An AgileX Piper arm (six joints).
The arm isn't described. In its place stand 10 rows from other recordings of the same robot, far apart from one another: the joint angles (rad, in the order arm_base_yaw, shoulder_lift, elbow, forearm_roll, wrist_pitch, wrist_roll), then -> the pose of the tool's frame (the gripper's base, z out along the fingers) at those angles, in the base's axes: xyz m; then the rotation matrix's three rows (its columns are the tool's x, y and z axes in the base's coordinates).
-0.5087, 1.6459, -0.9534, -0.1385, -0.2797, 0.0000 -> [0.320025 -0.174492 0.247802], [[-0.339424 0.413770 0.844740], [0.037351 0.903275 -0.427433], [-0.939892 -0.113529 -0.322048]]
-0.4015, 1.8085, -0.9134, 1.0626, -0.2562, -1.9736 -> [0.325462 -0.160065 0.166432], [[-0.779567 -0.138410 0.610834], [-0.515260 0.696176 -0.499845], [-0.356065 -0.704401 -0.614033]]
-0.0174, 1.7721, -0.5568, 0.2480, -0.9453, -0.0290 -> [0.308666 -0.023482 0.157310], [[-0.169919 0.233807 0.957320], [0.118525 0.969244 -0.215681], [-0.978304 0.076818 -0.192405]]
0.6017, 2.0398, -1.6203, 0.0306, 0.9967, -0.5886 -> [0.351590 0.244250 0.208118], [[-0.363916 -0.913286 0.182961], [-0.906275 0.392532 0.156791], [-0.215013 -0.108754 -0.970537]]
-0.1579, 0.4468, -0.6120, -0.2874, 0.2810, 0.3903 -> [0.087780 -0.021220 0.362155], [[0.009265 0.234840 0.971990], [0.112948 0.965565 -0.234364], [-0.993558 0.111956 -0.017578]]
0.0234, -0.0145, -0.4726, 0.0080, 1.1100, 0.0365 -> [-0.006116 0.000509 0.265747], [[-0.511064 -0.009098 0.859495], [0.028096 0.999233 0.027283], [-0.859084 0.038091 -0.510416]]
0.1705, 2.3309, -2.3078, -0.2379, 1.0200, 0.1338 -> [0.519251 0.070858 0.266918], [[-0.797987 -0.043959 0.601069], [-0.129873 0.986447 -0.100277], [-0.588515 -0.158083 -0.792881]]
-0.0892, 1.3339, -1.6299, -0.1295, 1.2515, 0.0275 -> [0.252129 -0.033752 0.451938], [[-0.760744 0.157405 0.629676], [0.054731 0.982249 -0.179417], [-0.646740 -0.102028 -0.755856]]
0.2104, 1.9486, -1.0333, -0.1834, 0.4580, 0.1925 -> [0.345666 0.066317 0.114514], [[-0.941497 -0.159557 0.296859], [-0.172897 0.984755 -0.019058], [-0.289292 -0.069269 -0.954731]]
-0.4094, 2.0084, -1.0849, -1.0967, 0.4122, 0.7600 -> [0.338027 -0.182034 0.118027], [[-0.912280 0.282100 0.296924], [0.094600 0.850505 -0.517390], [-0.398491 -0.443916 -0.802586]]
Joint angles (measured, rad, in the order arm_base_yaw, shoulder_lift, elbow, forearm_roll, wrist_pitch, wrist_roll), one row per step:
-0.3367, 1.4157, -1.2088, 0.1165, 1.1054, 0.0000
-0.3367, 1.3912, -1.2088, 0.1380, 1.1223, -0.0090
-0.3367, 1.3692, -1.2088, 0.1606, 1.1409, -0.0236
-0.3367, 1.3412, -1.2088, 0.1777, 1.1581, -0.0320
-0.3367, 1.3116, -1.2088, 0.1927, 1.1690, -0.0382
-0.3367, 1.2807, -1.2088, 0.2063, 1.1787, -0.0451
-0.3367, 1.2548, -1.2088, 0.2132, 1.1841, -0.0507
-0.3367, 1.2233, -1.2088, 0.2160, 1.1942, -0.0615
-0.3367, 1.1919, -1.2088, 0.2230, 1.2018, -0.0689
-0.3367, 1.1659, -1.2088, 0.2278, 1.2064, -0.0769
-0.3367, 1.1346, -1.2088, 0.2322, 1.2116, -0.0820
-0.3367, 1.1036, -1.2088, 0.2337, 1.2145, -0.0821
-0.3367, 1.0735, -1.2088, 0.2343, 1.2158, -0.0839
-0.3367, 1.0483, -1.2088, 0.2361, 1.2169, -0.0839
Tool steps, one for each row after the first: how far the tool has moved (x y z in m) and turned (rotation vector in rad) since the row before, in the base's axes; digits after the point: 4 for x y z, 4 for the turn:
-0.0052, 0.0038, 0.0064, 0.0146, -0.0144, 0.0082
-0.0050, 0.0038, 0.0056, 0.0148, -0.0111, 0.0144
-0.0063, 0.0038, 0.0070, 0.0094, -0.0164, 0.0096
-0.0064, 0.0036, 0.0074, 0.0055, -0.0230, 0.0072
-0.0069, 0.0037, 0.0075, 0.0028, -0.0250, 0.0082
-0.0058, 0.0027, 0.0061, -0.0028, -0.0220, 0.0063
-0.0077, 0.0030, 0.0070, -0.0096, -0.0218, 0.0119
-0.0076, 0.0033, 0.0069, -0.0051, -0.0252, 0.0087
-0.0063, 0.0027, 0.0055, -0.0068, -0.0222, 0.0085
-0.0078, 0.0032, 0.0064, -0.0074, -0.0264, 0.0061
-0.0078, 0.0029, 0.0061, -0.0081, -0.0270, 0.0010
-0.0077, 0.0027, 0.0057, -0.0101, -0.0274, 0.0019
-0.0065, 0.0024, 0.0046, -0.0064, -0.0233, 0.0007

